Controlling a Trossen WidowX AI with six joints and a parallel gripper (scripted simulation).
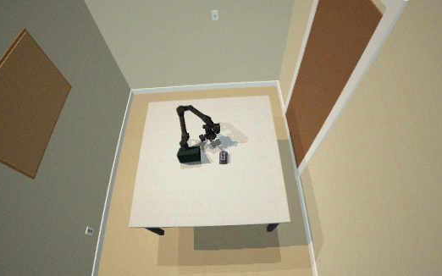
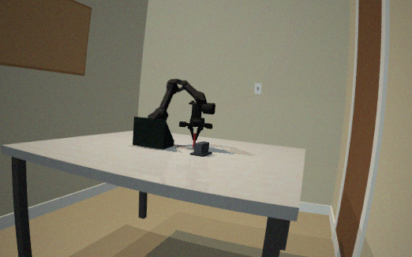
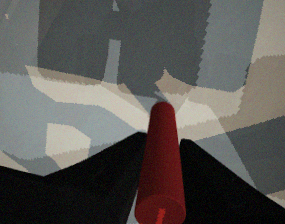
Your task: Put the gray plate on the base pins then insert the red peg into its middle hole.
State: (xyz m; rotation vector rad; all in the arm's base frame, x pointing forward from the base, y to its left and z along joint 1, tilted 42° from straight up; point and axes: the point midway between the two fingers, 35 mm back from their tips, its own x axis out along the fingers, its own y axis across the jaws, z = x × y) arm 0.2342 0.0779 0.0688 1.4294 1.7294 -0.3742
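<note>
Right now my gripper tip is 100 mm short of the gray plate, 190 mm to the left of it and 10 mm below it. The rest, counted from my gripper tip: dark base: 100 mm ahead, 190 mm to the right, 30 mm below; then red peg: right at my gripper tip.
</note>
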